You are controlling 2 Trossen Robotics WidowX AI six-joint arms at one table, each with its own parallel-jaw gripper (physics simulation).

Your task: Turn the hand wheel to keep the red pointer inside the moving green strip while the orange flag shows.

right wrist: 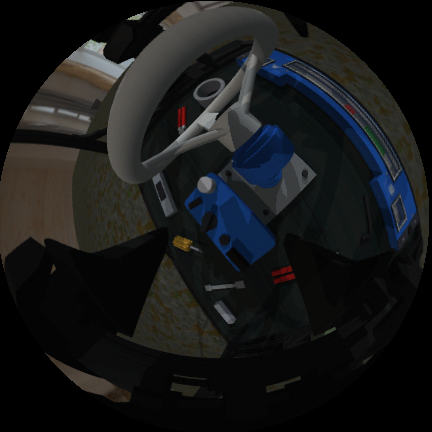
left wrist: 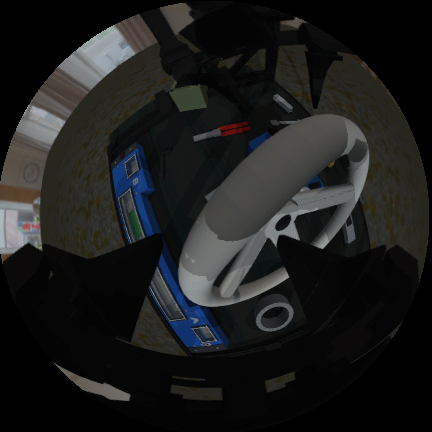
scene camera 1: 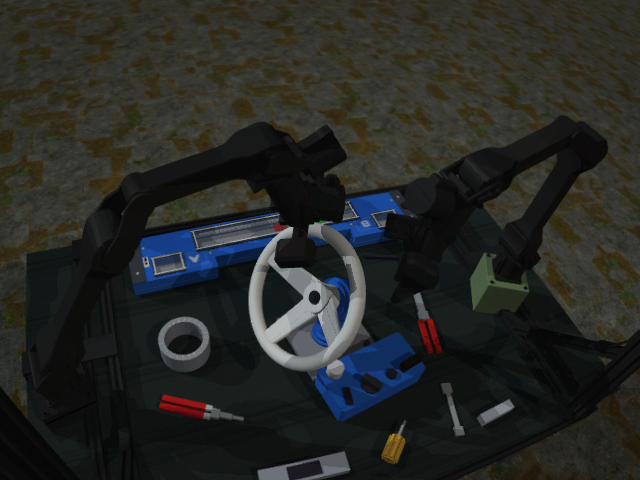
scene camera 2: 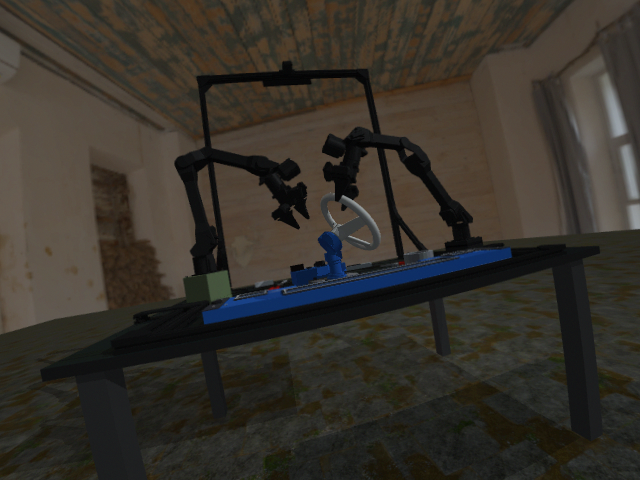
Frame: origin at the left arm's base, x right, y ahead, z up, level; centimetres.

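Seen in the pictures: left gripper, fingertip midpoint: [right wrist: 259,47] [scene camera 1: 314,242] [scene camera 2: 339,206]; right gripper, fingertip midpoint: [right wrist: 228,236] [left wrist: 277,107] [scene camera 1: 394,290] [scene camera 2: 304,223]; left arm's base, link origin: [scene camera 1: 60,386] [scene camera 2: 462,239]; right arm's base, link origin: [scene camera 1: 506,271] [scene camera 2: 205,273].
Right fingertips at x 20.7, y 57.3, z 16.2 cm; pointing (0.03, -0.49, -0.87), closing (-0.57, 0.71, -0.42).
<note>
Pixels of each thing's top centre, then the offset from my right fingertips to it. "*": a spot on its surface instead.
- blue mount, top centre: [right wrist: 261,141] [scene camera 1: 344,284] [scene camera 2: 326,231] dz -4.5, dx -8.1, dy -4.4 cm
- red pointer, surface spot: [scene camera 1: 280,227] [right wrist: 347,106] * dz -18.0, dx -37.2, dy +0.7 cm
- blue control box, top centre: [scene camera 1: 372,380] [right wrist: 204,222] dz -14.9, dx +7.4, dy -7.0 cm
- grey ring, top centre: [scene camera 1: 183,337] [left wrist: 274,317] [right wrist: 207,88] [scene camera 2: 417,252] dz -17.1, dx -19.8, dy -32.7 cm
- red-handled pliers, top centre: [scene camera 1: 201,409] [right wrist: 180,124] dz -20.9, dx -6.1, dy -35.9 cm
- yellow screwdriver, top centre: [scene camera 1: 399,437] [right wrist: 184,246] dz -18.7, dx +18.3, dy -8.2 cm
- wrench, top centre: [scene camera 1: 453,408] [right wrist: 222,286] [left wrist: 287,121] dz -21.2, dx +19.5, dy +6.3 cm
The white hand wheel [scene camera 1: 358,299] [scene camera 2: 368,219] [left wrist: 280,185] [right wrist: 127,110] stands tilted on a blue mount [right wrist: 265,155]. The red pointer [scene camera 1: 280,227] [right wrist: 350,109] is outside the green strip [scene camera 1: 321,222] [left wrist: 134,222] [right wrist: 374,140], to its left in scene camera 1. No orange flag shows. My left gripper [scene camera 2: 340,204] [left wrist: 221,240] is open and empty at the wheel's upper rim; contact cannot be told. My right gripper [scene camera 2: 303,223] [right wrist: 228,236] is open and empty, off the wheel, to its right in scene camera 1.
A blue control box [scene camera 1: 369,377] [right wrist: 230,220] stands beside the wheel's base. A grey ring [scene camera 1: 168,356], red-handled pliers [scene camera 1: 183,406], a yellow screwdriver [scene camera 1: 393,447] and a wrench [scene camera 1: 452,409] lie around. A green box [scene camera 1: 498,297] [scene camera 2: 199,289] is near my right arm's base.
</note>
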